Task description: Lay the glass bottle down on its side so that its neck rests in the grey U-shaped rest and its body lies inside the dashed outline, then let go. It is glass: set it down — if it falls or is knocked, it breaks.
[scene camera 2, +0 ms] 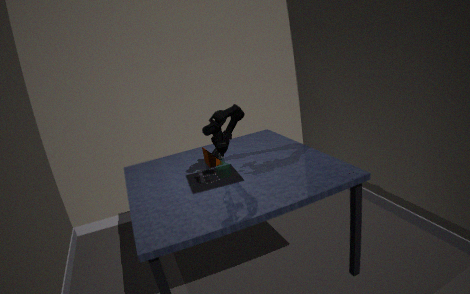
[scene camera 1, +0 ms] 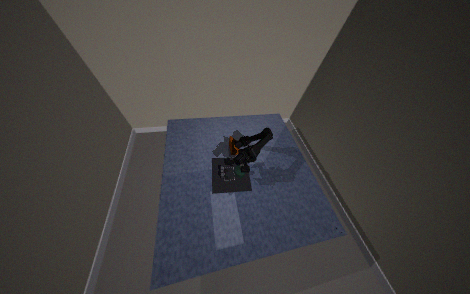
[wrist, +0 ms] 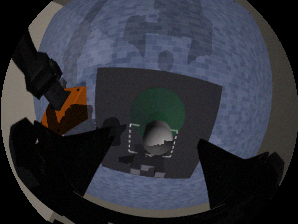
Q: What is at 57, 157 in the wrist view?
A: My gripper.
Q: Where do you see a dark mat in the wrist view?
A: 116, 88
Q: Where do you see a glass bottle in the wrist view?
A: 157, 114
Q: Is my gripper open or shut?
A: Open.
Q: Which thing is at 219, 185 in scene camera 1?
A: A dark mat.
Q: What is my gripper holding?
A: Nothing.
